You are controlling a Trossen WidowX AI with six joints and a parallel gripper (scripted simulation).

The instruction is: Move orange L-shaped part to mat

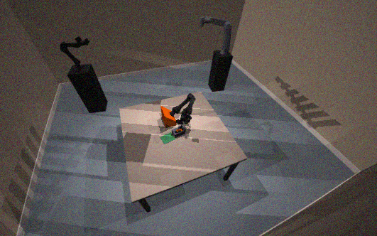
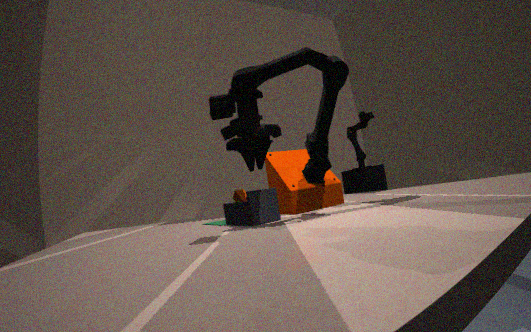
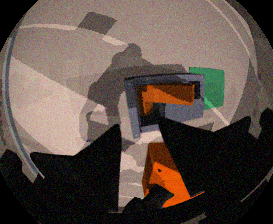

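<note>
My gripper tip is 10 mm short of the orange L-shaped part, 40 mm to the left of it and 100 mm above it. From my gripper tip the other things lie so: green mat (60 mm ahead, 210 mm to the right, 160 mm below).
</note>
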